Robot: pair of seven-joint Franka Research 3 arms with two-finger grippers.
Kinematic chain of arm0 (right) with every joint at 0, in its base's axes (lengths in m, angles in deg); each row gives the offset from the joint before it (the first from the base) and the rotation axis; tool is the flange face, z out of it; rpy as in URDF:
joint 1: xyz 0 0 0.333 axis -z
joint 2: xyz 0 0 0 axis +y
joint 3: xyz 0 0 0.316 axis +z
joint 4: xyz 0.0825 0 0 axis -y
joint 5: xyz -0.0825 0 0.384 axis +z
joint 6: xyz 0 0 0 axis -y
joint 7: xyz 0.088 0 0 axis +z
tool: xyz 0 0 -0.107 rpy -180 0 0
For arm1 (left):
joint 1: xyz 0 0 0.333 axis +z
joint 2: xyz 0 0 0 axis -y
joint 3: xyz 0 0 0.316 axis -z
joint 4: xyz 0.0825 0 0 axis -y
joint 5: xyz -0.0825 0 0.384 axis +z
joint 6: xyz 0 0 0 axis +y
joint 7: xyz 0.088 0 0 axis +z
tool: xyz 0 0 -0.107 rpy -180 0 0
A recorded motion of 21 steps. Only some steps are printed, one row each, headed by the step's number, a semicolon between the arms.
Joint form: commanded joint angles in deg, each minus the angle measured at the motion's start. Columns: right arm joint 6, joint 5, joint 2, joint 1, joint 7, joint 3, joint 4; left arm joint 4, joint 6, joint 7, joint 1, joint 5, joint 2, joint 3.
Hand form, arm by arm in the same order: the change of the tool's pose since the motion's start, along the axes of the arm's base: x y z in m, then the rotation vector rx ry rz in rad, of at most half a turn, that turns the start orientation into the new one. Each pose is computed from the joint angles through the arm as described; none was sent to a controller.
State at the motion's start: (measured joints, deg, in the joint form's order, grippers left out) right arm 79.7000 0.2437 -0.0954 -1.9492 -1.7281 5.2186 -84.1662; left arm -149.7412 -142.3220 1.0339 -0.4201 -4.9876 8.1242 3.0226
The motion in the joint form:
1: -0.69 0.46 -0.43 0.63 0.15 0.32 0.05; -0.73 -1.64 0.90 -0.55 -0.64 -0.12 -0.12
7: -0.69 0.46 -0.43 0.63 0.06 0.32 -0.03; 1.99 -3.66 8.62 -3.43 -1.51 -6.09 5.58
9: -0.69 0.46 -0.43 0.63 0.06 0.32 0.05; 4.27 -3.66 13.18 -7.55 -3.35 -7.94 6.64
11: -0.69 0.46 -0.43 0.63 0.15 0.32 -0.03; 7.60 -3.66 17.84 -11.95 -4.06 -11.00 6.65
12: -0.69 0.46 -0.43 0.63 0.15 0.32 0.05; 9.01 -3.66 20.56 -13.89 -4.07 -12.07 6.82
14: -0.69 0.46 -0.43 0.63 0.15 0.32 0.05; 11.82 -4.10 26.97 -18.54 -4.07 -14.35 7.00
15: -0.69 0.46 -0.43 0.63 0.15 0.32 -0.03; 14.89 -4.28 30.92 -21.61 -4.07 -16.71 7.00
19: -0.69 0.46 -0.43 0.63 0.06 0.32 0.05; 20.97 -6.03 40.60 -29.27 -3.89 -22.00 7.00
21: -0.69 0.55 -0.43 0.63 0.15 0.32 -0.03; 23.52 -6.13 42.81 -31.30 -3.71 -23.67 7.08
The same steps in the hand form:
1: -0.0036 -0.0021 0.0034 0.0069 0.0046 -0.0018; -0.0018 -0.0027 -0.0033 -0.0063 -0.0126 0.0185
7: -0.0036 -0.0021 0.0028 0.0066 0.0059 -0.0034; 0.0054 -0.0690 -0.0276 -0.0118 0.0176 0.0176
9: -0.0036 -0.0021 0.0034 0.0068 0.0046 -0.0034; 0.0076 -0.1117 -0.0271 -0.0356 0.0216 0.0328
11: -0.0036 -0.0021 0.0028 0.0068 0.0059 -0.0019; 0.0129 -0.1521 -0.0298 -0.0517 0.0293 0.0472
12: -0.0036 -0.0021 0.0034 0.0069 0.0046 -0.0018; 0.0133 -0.1716 -0.0293 -0.0567 0.0295 0.0579
14: -0.0036 -0.0021 0.0034 0.0069 0.0046 -0.0018; 0.0096 -0.2160 -0.0292 -0.0691 0.0284 0.0862
15: -0.0036 -0.0021 0.0028 0.0068 0.0059 -0.0019; 0.0109 -0.2482 -0.0288 -0.0828 0.0263 0.1023
19: -0.0036 -0.0021 0.0034 0.0068 0.0046 -0.0034; -0.0016 -0.3259 -0.0329 -0.1182 0.0203 0.1401
21: -0.0036 -0.0019 0.0028 0.0083 0.0061 -0.0017; -0.0041 -0.3502 -0.0309 -0.1327 0.0164 0.1406

